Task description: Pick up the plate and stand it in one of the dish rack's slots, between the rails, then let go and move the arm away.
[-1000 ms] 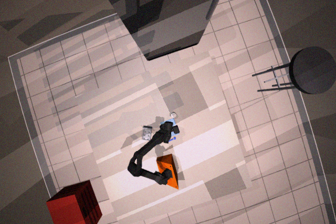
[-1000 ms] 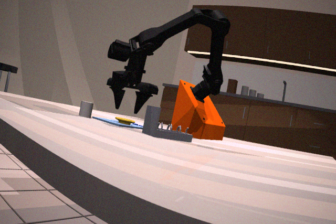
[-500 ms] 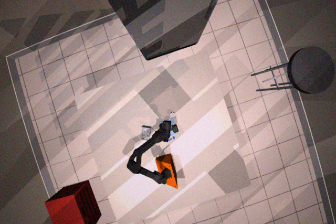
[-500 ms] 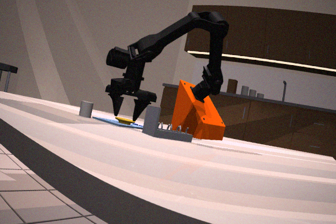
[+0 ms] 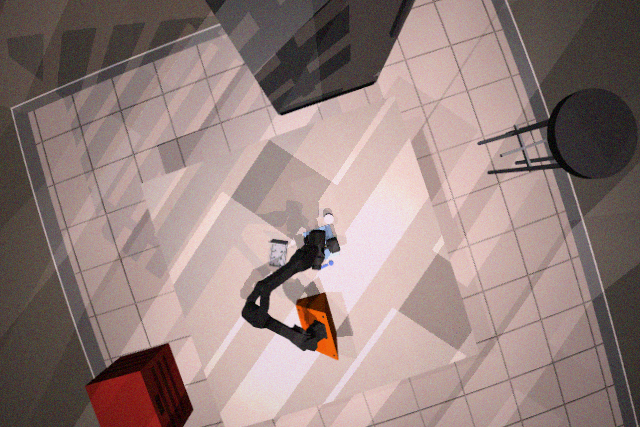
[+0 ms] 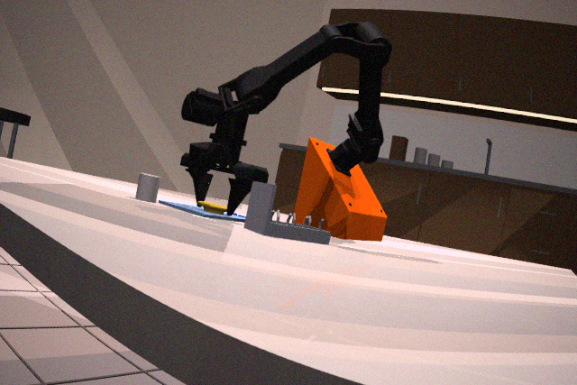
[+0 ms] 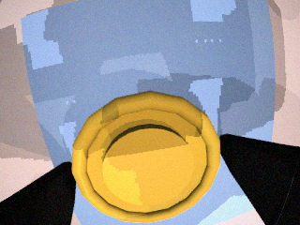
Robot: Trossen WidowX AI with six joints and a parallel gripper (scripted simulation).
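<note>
Now: gripper tip 10 mm short of the light blue mat and 10 mm to the left of it. From my gripper tip the other things lie so: yellow plate: 10 mm above; then blue spoon: 100 mm behind, 20 mm to the right; then grey dish rack: 190 mm to the left, 20 mm above.
</note>
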